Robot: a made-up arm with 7 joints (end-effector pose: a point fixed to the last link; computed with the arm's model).
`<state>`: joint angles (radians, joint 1 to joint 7).
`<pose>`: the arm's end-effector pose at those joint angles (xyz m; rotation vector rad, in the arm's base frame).
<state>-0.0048 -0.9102 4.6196 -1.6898 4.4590 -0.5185 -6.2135</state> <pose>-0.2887 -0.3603 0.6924 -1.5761 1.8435 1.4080</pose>
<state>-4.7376 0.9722 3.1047 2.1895 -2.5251 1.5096 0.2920</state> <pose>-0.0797 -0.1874 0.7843 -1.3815 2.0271 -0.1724</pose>
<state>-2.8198 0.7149 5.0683 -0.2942 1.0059 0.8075 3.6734</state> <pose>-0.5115 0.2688 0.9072 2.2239 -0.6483 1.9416</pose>
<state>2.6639 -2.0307 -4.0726 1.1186 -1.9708 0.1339 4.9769</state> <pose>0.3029 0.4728 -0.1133 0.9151 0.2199 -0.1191</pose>
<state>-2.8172 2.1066 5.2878 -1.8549 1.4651 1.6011 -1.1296</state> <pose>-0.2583 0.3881 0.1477 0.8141 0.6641 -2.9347</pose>
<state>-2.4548 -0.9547 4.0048 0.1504 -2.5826 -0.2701 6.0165</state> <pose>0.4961 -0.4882 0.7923 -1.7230 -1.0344 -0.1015</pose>
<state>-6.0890 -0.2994 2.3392 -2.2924 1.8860 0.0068 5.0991</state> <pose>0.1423 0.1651 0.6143 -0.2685 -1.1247 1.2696</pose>
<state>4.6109 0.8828 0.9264 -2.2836 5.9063 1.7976 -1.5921</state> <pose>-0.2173 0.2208 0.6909 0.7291 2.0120 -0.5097</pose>
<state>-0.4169 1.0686 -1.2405 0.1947 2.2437 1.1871 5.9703</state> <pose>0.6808 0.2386 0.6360 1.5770 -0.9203 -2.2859</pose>
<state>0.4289 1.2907 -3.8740 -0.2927 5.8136 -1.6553 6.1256</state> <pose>0.6663 -0.1453 0.4455 1.1695 -0.0219 -0.2629</pose>
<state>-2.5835 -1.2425 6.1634 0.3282 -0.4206 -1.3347 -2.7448</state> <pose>0.6564 -0.3224 0.5844 -1.5175 -0.1221 2.6712</pose>
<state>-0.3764 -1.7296 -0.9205 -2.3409 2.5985 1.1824 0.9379</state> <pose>-0.1157 -0.2304 0.2754 -1.4298 -2.0381 0.8576</pose>
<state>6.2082 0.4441 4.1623 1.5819 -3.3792 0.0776 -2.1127</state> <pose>0.0183 0.3052 0.8495 1.2268 1.4156 -0.4424</pose>
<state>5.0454 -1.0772 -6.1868 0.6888 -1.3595 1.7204 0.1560</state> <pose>-0.2241 -0.4257 0.7953 0.8619 1.3406 -0.0909</pose>
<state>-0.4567 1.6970 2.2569 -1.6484 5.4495 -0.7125 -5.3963</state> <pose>0.2071 0.4187 0.1341 1.2704 0.9365 0.5495</pose>
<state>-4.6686 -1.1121 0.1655 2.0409 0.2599 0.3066 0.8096</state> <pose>-0.0803 0.1198 0.7320 -0.4840 2.1367 1.4042</pose>
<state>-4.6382 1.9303 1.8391 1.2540 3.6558 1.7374 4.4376</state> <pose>-0.2510 -0.5833 0.1186 -0.2803 -0.6173 -1.3816</pose>
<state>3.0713 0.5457 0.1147 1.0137 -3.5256 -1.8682 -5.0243</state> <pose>-0.4608 -0.0217 0.6403 0.0367 -0.4927 -1.8264</pose>
